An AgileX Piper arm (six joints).
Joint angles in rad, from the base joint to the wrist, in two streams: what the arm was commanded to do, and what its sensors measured. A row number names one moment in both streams.
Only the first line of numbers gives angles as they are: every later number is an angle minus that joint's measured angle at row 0.
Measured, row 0:
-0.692 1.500 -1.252 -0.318 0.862 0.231
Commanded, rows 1 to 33:
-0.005 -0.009 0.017 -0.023 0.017 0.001
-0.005 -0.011 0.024 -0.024 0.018 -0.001
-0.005 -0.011 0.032 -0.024 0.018 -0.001
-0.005 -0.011 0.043 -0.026 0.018 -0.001
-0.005 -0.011 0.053 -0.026 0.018 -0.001
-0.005 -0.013 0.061 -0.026 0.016 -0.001
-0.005 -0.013 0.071 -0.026 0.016 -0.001
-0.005 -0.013 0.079 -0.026 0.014 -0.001
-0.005 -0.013 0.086 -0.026 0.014 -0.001
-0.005 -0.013 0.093 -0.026 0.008 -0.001
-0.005 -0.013 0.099 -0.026 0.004 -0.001
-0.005 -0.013 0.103 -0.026 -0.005 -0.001
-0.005 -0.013 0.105 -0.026 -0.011 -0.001
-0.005 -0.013 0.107 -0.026 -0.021 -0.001
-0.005 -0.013 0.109 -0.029 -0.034 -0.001
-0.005 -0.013 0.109 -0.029 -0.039 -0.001
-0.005 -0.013 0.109 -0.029 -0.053 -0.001
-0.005 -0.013 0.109 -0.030 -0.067 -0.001
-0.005 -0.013 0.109 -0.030 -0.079 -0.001
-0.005 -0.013 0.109 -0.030 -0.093 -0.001
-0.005 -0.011 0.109 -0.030 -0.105 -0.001
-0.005 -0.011 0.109 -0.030 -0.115 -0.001
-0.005 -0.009 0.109 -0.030 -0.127 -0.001
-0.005 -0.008 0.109 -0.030 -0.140 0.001
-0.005 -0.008 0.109 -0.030 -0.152 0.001
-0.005 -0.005 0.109 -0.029 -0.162 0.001
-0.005 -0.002 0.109 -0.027 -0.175 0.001
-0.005 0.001 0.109 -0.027 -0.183 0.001
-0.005 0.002 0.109 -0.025 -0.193 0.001
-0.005 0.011 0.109 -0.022 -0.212 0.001
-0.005 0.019 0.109 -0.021 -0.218 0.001
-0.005 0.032 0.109 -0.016 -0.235 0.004
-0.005 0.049 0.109 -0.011 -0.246 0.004
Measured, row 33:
0.000 0.016 0.106 -0.022 -0.199 0.000
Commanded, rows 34 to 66:
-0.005 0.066 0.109 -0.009 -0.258 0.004
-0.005 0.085 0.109 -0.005 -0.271 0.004
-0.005 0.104 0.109 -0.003 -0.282 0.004
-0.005 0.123 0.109 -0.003 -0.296 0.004
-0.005 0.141 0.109 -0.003 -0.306 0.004
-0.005 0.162 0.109 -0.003 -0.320 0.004
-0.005 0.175 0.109 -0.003 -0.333 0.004
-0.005 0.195 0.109 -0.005 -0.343 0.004
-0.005 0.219 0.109 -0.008 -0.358 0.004
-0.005 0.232 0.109 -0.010 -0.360 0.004
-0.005 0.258 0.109 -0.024 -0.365 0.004
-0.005 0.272 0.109 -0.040 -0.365 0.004
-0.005 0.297 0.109 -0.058 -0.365 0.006
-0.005 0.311 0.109 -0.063 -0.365 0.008
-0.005 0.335 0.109 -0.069 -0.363 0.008
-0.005 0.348 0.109 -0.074 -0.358 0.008
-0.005 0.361 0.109 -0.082 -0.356 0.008
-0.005 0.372 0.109 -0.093 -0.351 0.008
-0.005 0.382 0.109 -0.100 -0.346 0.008
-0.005 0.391 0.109 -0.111 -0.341 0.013
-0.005 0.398 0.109 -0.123 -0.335 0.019
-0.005 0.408 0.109 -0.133 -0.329 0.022
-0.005 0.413 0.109 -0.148 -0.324 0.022
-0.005 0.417 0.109 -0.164 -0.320 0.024
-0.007 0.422 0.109 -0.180 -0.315 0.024
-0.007 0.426 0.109 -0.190 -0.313 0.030
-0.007 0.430 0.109 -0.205 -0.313 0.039
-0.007 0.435 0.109 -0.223 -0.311 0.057
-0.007 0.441 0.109 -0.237 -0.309 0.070
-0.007 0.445 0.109 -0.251 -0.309 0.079
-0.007 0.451 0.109 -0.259 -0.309 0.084
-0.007 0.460 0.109 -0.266 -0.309 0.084
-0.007 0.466 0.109 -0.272 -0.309 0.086
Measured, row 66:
0.000 0.443 0.106 -0.230 -0.313 0.064
